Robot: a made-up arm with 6 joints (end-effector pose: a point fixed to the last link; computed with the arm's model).
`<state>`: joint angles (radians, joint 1 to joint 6).
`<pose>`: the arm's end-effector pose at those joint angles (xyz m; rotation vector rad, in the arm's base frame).
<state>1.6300 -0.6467 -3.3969 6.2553 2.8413 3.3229</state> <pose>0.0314 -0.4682 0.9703 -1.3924 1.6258 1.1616</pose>
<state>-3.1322 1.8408 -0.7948 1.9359 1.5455 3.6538</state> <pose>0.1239 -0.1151 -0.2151 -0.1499 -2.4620 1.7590</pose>
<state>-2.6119 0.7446 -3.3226 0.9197 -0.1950 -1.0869</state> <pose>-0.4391 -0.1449 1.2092 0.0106 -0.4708 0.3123</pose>
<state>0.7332 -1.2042 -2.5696 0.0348 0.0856 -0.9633</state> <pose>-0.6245 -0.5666 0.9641 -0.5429 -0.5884 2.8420</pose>
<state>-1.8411 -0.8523 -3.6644 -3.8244 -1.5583 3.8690</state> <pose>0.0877 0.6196 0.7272 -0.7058 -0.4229 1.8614</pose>
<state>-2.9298 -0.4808 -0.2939 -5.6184 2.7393 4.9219</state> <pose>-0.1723 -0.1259 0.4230 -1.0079 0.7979 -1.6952</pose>
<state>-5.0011 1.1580 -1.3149 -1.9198 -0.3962 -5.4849</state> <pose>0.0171 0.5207 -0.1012 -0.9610 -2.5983 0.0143</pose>
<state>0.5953 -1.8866 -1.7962 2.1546 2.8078 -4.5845</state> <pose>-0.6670 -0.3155 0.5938 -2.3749 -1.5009 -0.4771</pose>
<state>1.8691 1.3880 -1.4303 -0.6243 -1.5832 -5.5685</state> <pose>-0.2437 0.5423 -0.0110 -0.9449 -1.1959 0.0339</pose>
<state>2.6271 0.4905 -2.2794 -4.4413 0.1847 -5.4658</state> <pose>-0.6900 0.4719 0.8921 -1.5827 -0.1558 1.8892</pose>
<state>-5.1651 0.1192 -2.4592 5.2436 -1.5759 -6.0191</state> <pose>0.0211 0.2927 1.1305 1.2552 -0.7283 -1.8921</pose>
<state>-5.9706 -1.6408 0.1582 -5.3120 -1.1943 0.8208</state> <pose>0.1513 -0.0851 0.5835 -0.1943 1.1953 -1.6556</pose>
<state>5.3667 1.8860 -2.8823 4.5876 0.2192 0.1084</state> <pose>0.6106 -0.6836 -0.0529 2.0274 0.5733 0.1508</pose>
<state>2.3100 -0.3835 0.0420 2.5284 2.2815 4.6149</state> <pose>-0.2885 0.1791 0.3488 -0.3309 -0.5483 1.1318</pose>
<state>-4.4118 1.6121 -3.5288 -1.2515 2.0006 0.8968</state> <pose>-0.1046 0.8398 0.5453 2.3749 0.5318 1.5262</pose>
